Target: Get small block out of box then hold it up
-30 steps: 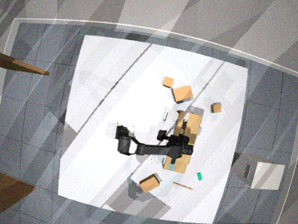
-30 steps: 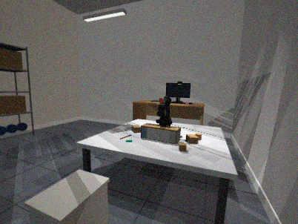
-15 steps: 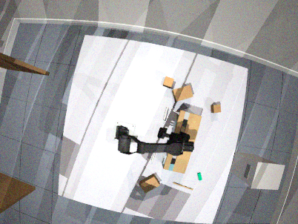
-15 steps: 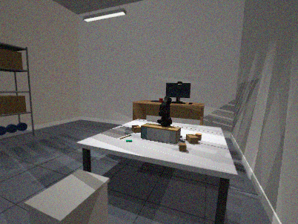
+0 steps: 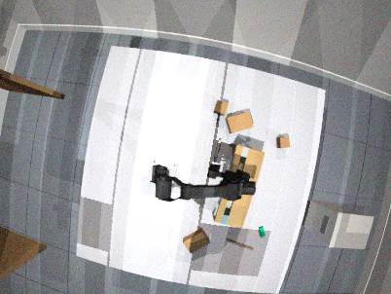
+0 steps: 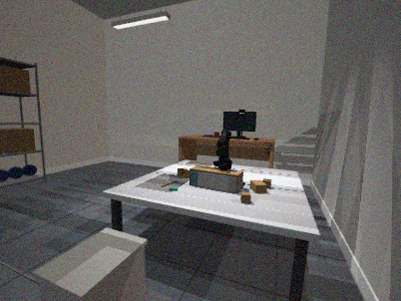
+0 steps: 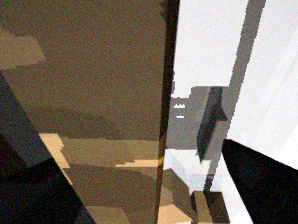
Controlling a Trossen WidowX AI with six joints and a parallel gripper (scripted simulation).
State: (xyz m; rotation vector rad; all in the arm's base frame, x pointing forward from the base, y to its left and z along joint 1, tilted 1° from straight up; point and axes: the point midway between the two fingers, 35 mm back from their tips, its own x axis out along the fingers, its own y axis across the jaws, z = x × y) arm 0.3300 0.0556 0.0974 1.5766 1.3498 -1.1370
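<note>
My gripper tip is now 6 cm short of the tan block and 1 cm to the right of it. The rest, counted from my gripper tip: thin stick: 43 cm to the right, 14 cm ahead, 8 cm below; green piece: 35 cm to the right, 26 cm ahead, 8 cm below.
</note>
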